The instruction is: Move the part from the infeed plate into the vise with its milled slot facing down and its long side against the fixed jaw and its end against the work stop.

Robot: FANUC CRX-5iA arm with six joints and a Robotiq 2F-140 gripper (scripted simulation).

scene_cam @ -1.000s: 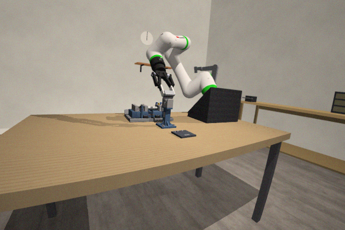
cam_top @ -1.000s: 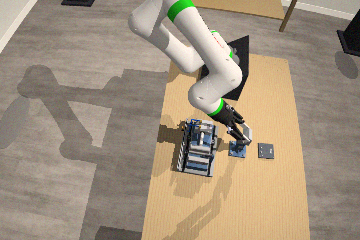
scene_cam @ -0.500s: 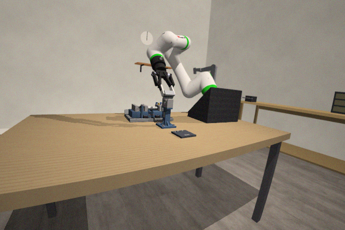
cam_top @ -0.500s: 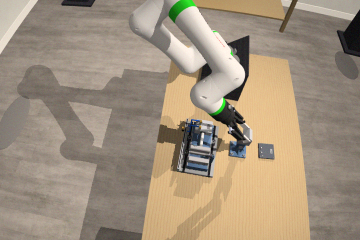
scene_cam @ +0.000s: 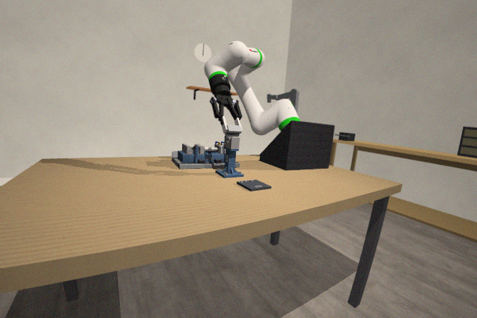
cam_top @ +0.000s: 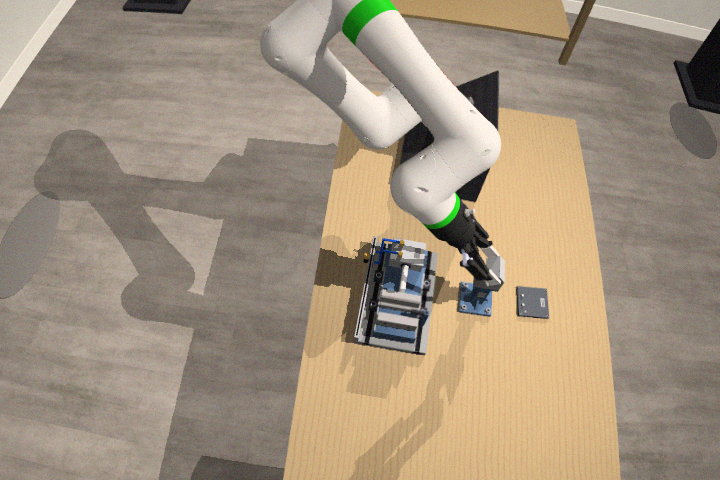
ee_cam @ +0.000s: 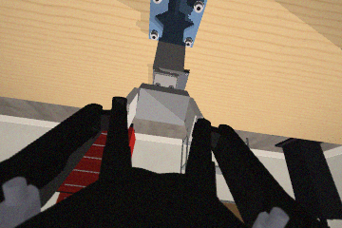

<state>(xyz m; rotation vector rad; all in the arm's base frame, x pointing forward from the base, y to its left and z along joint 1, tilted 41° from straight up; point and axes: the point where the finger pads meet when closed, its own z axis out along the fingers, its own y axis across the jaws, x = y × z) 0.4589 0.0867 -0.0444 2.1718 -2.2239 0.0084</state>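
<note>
The part is 2 cm to the left of my hand and 2 cm below it. From my hand the other things lie so: white cylinder rod: 1 cm ahead, 20 cm to the right, 13 cm below; V-block post: 1 cm to the left, 15 cm below; work stop: 10 cm ahead, 15 cm to the right, 12 cm below.
</note>
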